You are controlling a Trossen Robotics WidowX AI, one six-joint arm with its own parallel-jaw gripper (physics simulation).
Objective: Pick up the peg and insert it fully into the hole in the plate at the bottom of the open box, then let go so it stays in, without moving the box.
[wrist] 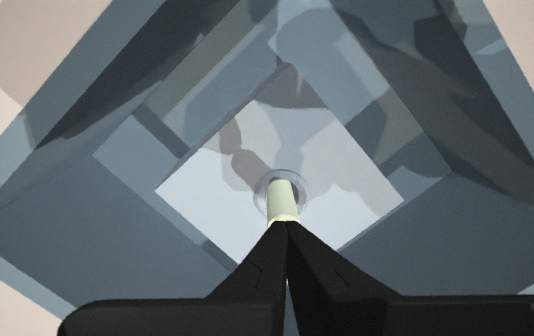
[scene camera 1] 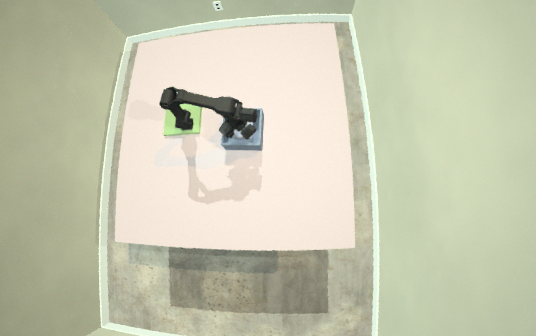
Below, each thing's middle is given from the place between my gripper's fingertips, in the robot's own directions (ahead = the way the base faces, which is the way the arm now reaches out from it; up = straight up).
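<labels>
Blue-grey box (scene camera 1: 256,144): my gripper is 5 cm above it. Counted from my hand: pale peg (wrist: 280,203), 5 cm below; square plate (wrist: 282,130), 6 cm below.
</labels>
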